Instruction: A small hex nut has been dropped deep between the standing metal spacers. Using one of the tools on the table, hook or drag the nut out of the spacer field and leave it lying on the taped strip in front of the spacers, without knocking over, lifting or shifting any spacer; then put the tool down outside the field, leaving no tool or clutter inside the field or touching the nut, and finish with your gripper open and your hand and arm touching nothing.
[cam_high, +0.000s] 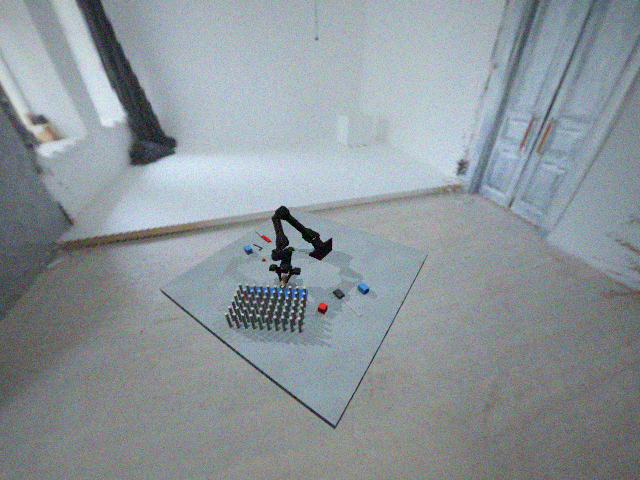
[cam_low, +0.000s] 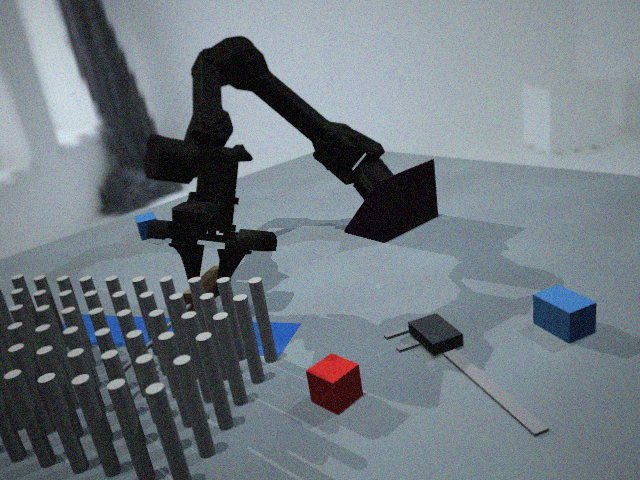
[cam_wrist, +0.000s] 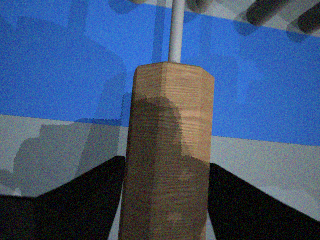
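Now: the blue taped strip 70 mm ahead of my gripper tip and 30 mm below it. Also, from my gripper tip: red-handled tool (270 mm behind, 530 mm to the right, 30 mm below); L-shaped piece (160 mm behind, 430 mm to the right, 30 mm below); small red cube (80 mm behind, 290 mm to the right, 20 mm below).
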